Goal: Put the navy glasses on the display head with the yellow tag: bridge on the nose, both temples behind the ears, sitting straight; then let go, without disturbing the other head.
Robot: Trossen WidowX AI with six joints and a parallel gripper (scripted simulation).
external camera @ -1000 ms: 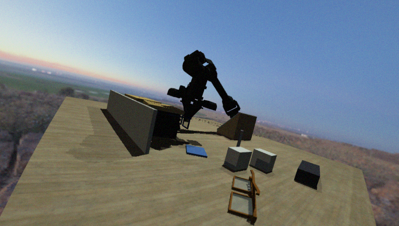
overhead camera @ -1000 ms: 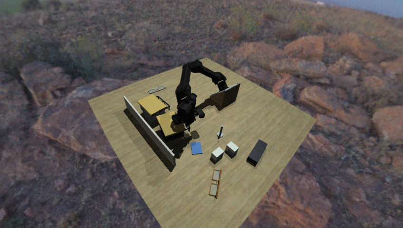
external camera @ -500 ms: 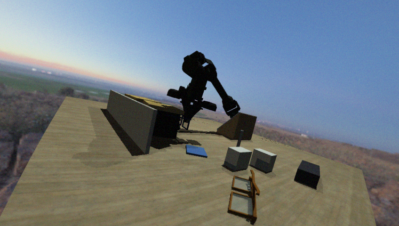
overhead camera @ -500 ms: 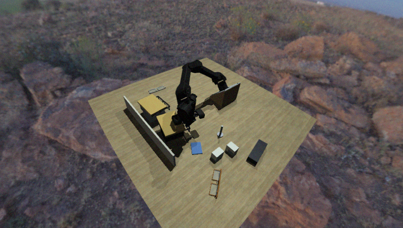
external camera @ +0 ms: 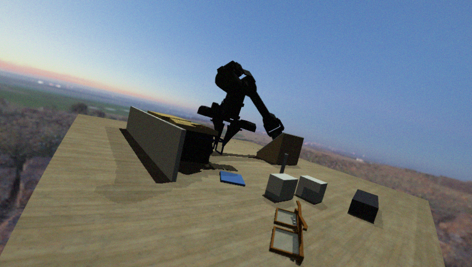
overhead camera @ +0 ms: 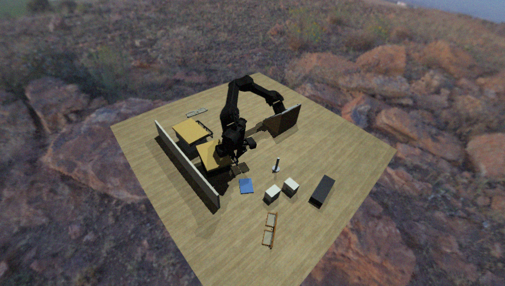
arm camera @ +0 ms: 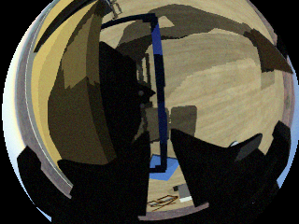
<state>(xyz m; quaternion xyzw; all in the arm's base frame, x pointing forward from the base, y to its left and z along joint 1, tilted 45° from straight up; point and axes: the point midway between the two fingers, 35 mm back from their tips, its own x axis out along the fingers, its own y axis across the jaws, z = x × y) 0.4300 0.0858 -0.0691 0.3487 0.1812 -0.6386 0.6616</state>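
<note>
The blue pad lies 120 mm to the left of my gripper tip, 60 mm below it and 20 mm ahead of it. Round my gripper tip: grey post 160 mm behind, 140 mm to the left, 40 mm below; black box 380 mm to the left, 240 mm behind, 40 mm below; long white wall 200 mm ahead, 160 mm to the right, 10 mm below.
</note>
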